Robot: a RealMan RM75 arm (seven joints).
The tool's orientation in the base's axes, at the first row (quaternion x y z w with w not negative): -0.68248 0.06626 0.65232 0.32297
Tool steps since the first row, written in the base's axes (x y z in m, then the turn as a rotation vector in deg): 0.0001 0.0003 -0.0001 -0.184 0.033 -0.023; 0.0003 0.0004 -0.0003 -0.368 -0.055 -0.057; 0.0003 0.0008 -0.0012 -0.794 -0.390 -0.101; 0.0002 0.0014 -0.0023 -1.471 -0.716 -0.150; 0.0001 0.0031 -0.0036 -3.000 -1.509 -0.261; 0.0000 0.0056 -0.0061 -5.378 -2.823 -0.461; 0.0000 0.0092 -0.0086 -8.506 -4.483 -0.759; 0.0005 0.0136 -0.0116 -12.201 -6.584 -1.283; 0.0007 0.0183 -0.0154 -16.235 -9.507 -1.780; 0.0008 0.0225 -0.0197 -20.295 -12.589 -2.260
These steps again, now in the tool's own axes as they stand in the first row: 0.0002 -0.0003 0.0001 0.007 0.076 0.172; 0.0005 -0.0004 -0.0001 -0.017 0.252 0.280; 0.0014 -0.0004 0.0001 -0.146 0.747 0.461; 0.0026 -0.0004 0.0004 -0.303 1.366 0.860; 0.0044 -0.0012 0.0013 -0.676 2.809 1.732; 0.0075 -0.0022 0.0026 -1.258 5.125 3.042; 0.0111 -0.0042 0.0043 -1.968 8.131 4.800; 0.0154 -0.0068 0.0061 -2.692 11.852 6.793; 0.0205 -0.0092 0.0081 -3.761 16.380 8.642; 0.0259 -0.0110 0.0100 -4.902 21.040 10.429
